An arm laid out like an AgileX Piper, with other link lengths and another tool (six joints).
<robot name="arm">
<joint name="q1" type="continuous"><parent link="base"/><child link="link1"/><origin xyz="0.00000 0.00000 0.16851" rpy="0.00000 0.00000 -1.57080"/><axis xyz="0 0 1"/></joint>
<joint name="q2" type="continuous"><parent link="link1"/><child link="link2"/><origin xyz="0.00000 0.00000 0.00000" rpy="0.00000 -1.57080 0.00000"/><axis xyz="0 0 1"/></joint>
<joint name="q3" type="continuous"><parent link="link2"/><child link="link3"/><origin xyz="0.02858 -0.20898 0.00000" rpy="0.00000 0.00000 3.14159"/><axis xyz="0 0 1"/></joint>
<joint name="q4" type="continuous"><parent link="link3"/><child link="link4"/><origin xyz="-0.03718 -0.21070 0.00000" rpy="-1.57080 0.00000 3.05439"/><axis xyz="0 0 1"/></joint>
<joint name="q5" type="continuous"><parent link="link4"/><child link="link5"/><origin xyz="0.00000 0.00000 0.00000" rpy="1.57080 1.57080 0.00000"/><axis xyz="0 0 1"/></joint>
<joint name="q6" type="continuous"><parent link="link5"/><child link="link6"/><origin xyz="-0.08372 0.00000 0.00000" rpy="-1.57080 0.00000 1.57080"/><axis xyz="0 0 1"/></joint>
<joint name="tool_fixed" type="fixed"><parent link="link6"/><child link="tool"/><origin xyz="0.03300 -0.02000 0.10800" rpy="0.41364 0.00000 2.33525"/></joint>
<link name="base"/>
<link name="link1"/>
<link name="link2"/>
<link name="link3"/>
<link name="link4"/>
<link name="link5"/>
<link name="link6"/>
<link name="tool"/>
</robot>
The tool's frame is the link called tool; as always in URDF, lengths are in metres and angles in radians. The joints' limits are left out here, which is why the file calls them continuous.
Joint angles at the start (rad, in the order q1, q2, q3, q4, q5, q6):
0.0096, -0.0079, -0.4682, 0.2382, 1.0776, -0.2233
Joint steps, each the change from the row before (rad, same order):
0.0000, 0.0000, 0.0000, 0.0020, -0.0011, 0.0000
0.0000, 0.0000, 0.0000, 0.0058, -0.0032, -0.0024
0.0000, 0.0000, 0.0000, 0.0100, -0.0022, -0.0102
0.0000, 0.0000, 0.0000, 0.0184, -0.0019, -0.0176
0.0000, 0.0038, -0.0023, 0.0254, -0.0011, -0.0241
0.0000, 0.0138, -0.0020, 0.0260, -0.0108, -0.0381
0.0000, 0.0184, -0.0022, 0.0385, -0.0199, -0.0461
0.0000, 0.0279, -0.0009, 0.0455, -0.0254, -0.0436
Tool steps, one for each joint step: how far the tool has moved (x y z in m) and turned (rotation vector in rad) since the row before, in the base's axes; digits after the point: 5 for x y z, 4 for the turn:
0.00001, 0.00026, 0.00030, 0.0018, -0.0011, 0.0008
-0.00002, 0.00082, 0.00084, 0.0033, -0.0036, 0.0036
-0.00038, 0.00167, 0.00076, 0.0000, -0.0044, 0.0096
-0.00086, 0.00308, 0.00107, 0.0008, -0.0059, 0.0175
-0.00114, 0.00424, 0.00157, 0.0011, -0.0055, 0.0242
0.00027, 0.00432, 0.00171, -0.0085, -0.0088, 0.0280
0.00071, 0.00570, 0.00354, -0.0025, -0.0161, 0.0344
0.00201, 0.00594, 0.00346, 0.0075, -0.0105, 0.0330

